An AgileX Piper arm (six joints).
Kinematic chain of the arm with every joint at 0, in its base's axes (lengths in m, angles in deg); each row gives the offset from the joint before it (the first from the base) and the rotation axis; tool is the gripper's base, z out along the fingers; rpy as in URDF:
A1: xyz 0 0 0.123 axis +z
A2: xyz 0 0 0 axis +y
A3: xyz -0.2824 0 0.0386 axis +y
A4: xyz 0.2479 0 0.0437 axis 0.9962 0 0.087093
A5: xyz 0 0 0 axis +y
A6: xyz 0.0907 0 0.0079 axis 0.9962 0 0.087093
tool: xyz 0 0 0 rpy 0 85 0
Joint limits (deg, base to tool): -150..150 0..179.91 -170..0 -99.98..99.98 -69.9..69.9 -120..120
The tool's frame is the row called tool.
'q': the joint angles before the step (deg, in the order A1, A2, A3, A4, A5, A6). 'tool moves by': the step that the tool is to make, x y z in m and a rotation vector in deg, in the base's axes. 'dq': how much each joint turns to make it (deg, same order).
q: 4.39 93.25 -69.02 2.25 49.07 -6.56
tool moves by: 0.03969 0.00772 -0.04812 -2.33 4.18 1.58
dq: 1.13 11.77 -4.90 -2.25 -2.51 0.39
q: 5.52 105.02 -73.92 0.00 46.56 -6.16
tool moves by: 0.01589 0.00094 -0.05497 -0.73 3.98 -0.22
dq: 0.00 8.61 -0.10 -0.58 -4.48 0.56
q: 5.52 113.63 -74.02 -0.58 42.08 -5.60
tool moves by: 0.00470 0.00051 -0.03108 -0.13 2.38 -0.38
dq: 0.00 4.66 0.01 0.00 -2.29 0.41
